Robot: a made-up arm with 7 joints.
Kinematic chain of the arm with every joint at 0, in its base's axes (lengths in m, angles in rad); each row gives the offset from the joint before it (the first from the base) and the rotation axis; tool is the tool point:
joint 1: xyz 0 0.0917 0 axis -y
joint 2: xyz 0 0.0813 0 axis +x
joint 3: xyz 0 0 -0.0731 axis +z
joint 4: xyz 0 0 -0.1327 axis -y
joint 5: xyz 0 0 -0.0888 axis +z
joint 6: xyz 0 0 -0.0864 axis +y
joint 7: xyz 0 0 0 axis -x
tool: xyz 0 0 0
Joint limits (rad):
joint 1: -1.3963..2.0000
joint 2: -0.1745..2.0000
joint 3: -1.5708..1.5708
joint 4: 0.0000..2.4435
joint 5: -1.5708..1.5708
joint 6: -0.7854..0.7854
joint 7: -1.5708..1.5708
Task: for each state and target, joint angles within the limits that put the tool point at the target. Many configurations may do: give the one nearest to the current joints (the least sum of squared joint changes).
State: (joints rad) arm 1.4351 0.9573 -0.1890 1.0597 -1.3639 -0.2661 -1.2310
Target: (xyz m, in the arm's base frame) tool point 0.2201 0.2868 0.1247
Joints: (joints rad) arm 1.3686 0.7846 -0.3145 1.5167 -1.3639 -0.2661 -1.2310
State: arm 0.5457 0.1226 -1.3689 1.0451 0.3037 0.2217 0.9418
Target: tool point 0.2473 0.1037 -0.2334
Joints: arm 0.7107 0.1755 -1.3014 0.8538 0.3037 0.2217 0.9418
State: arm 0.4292 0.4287 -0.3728 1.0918 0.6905 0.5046 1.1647
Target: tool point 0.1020 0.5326 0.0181
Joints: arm 1.0793 1.3745 -0.1501 0.3790 0.6905 0.5046 1.1647
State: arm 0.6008 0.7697 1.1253 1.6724 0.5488 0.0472 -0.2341
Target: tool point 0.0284 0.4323 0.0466
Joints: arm 0.6502 0.9474 1.2763 1.6101 0.5488 0.0472 -0.2341
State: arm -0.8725 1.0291 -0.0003 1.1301 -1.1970 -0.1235 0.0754
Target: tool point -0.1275 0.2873 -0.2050
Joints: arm -1.3307 0.8126 -0.2700 1.5944 -1.1970 -0.1235 0.0754
